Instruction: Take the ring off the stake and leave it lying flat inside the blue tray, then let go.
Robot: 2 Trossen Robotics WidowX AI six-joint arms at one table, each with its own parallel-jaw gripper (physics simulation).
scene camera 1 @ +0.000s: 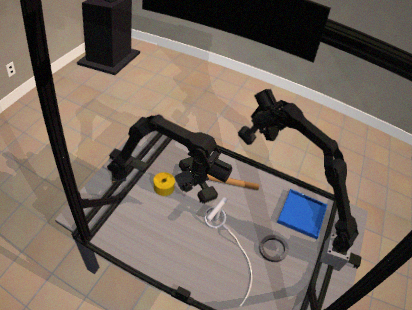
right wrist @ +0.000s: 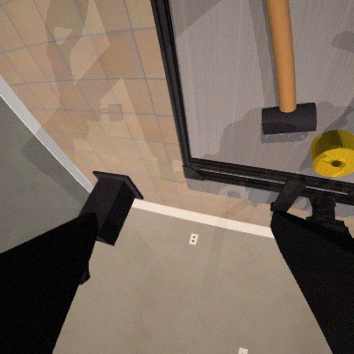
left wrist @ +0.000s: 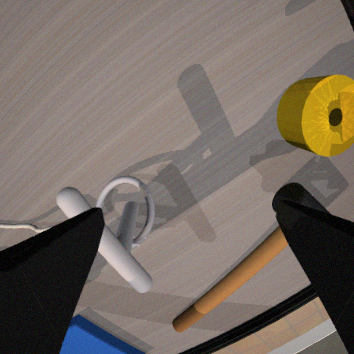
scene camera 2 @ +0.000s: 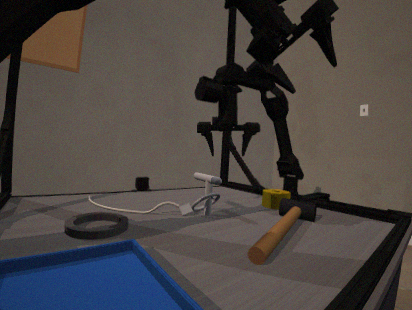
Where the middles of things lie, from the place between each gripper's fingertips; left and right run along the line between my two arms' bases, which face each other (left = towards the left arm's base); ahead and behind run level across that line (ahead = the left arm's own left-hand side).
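From my left hand: stake (left wrist: pixel 115 248), 130 mm below, 10 mm ahead, 90 mm to the right; yellow cylinder (left wrist: pixel 307 117), 130 mm below, 80 mm ahead, 160 mm to the left; wooden-handled hammer (scene camera 2: pixel 291 210), 130 mm below, 210 mm ahead, 50 mm to the right; blue tray (scene camera 2: pixel 120 268), 150 mm below, 210 mm ahead, 440 mm to the right.
From my right hand: wooden-handled hammer, 290 mm below, 70 mm behind, 40 mm to the left; yellow cylinder, 290 mm below, 200 mm behind, 250 mm to the left; stake, 290 mm below, 270 mm behind, 10 mm to the right; blue tray, 300 mm below, 70 mm behind, 360 mm to the right.
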